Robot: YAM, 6 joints.
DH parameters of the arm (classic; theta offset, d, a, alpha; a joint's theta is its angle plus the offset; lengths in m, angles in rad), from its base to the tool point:
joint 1: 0 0.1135 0.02 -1.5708
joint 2: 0 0 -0.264 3.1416
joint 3: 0.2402 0 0.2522 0
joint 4: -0.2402 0 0.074 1.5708
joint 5: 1.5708 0 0 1.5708
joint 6: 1.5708 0.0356 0 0
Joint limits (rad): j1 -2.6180..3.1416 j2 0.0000..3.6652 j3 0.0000..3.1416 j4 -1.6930..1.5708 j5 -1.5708..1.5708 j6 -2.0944..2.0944
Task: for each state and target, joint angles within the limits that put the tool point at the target. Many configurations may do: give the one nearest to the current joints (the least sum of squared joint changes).
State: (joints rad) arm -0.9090 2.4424 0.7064 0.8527 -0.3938 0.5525
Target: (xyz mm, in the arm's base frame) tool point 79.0 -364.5 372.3
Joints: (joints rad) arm -1.3905 1.6363 1.1488 1.0481 -0.3540 0.5525
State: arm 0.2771 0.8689 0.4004 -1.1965 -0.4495 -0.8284
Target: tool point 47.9 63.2 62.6
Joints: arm 0.7095 1.2854 0.1239 -0.6067 -0.4897 -0.8284
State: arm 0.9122 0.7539 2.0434 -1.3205 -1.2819 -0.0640
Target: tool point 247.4 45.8 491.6
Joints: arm 0.0511 1.4676 1.9596 -1.1475 -1.1943 -0.0640
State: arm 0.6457 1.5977 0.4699 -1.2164 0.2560 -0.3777
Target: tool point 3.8 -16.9 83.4
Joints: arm 0.6745 1.5884 0.0238 -1.0915 0.4527 -0.3777
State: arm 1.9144 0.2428 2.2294 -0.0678 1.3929 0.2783
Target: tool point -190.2 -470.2 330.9
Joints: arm 1.1175 0.0597 2.3710 -0.0281 1.3732 0.2783
